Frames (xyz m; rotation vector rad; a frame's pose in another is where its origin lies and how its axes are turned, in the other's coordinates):
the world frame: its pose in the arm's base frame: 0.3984 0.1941 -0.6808 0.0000 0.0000 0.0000
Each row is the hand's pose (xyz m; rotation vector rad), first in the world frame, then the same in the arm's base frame.
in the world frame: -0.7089 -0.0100 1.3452 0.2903 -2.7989 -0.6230
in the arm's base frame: -0.3105 0.1841 0.6644 0.2903 -2.7989 -0.6230
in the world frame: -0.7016 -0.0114 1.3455 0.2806 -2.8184 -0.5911
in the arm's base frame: -0.3032 0.1827 0.6647 0.2806 -2.8184 -0.5911
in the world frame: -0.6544 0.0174 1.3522 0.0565 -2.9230 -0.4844
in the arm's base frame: -0.2560 0.2115 0.6714 0.0565 -2.9230 -0.4844
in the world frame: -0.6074 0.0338 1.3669 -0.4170 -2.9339 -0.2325
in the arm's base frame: -0.2090 0.2279 0.6861 -0.4170 -2.9339 -0.2325
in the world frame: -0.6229 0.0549 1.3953 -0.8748 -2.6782 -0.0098
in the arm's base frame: -0.2245 0.2490 0.7145 -0.8748 -2.6782 -0.0098
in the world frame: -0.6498 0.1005 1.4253 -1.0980 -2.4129 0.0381
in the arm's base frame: -0.2514 0.2946 0.7445 -1.0980 -2.4129 0.0381
